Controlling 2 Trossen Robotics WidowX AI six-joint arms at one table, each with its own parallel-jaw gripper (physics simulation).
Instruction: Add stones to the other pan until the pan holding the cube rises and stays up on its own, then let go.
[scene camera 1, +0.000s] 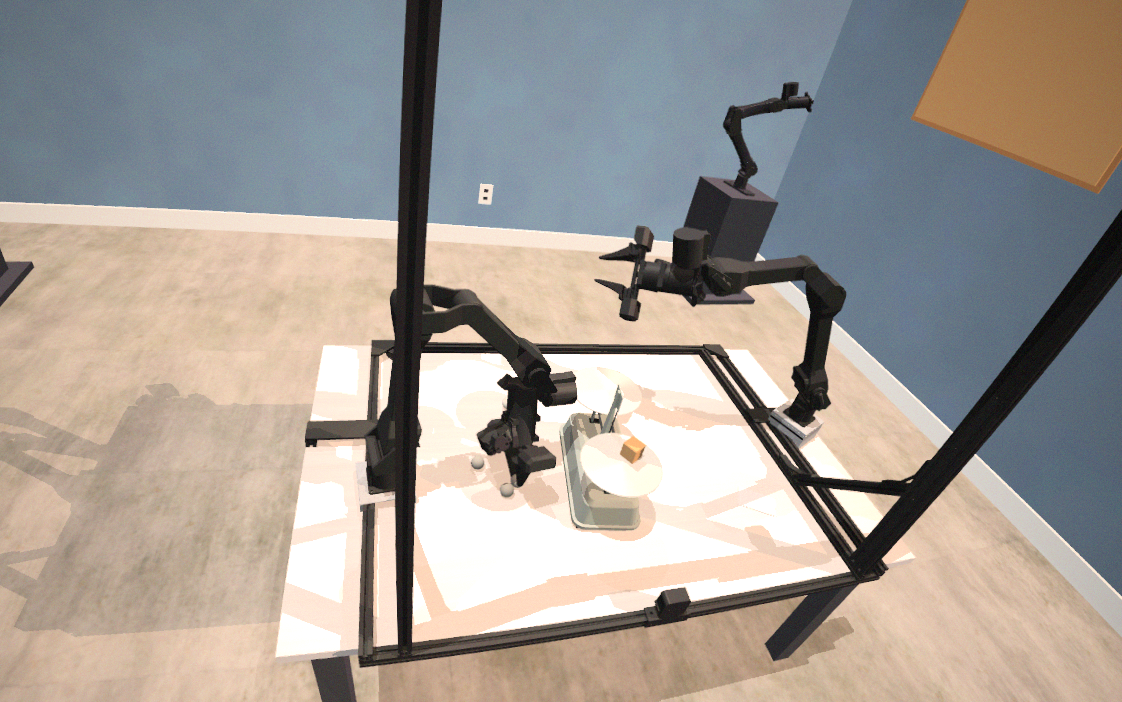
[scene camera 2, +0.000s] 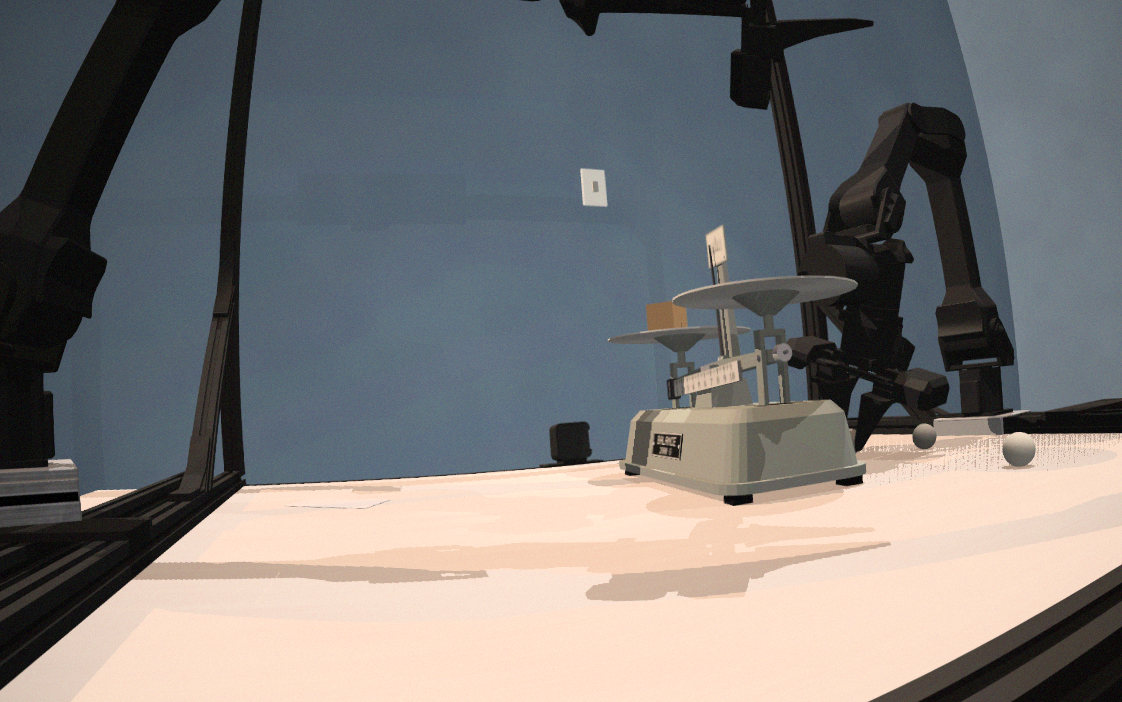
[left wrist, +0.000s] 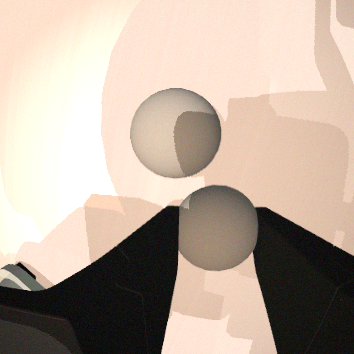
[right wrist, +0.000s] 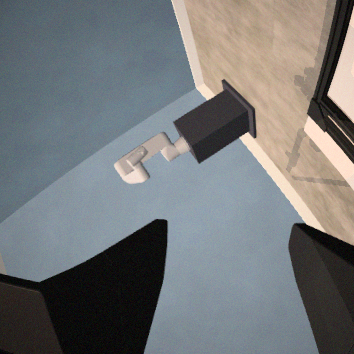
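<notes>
Left gripper (scene camera 2: 847, 446), (scene camera 1: 516, 482), (left wrist: 215, 218). Right gripper (scene camera 1: 596, 268), (right wrist: 230, 233). Orange cube (scene camera 2: 665, 315), out of frame in the left wrist view, out of frame in the right wrist view.
</notes>
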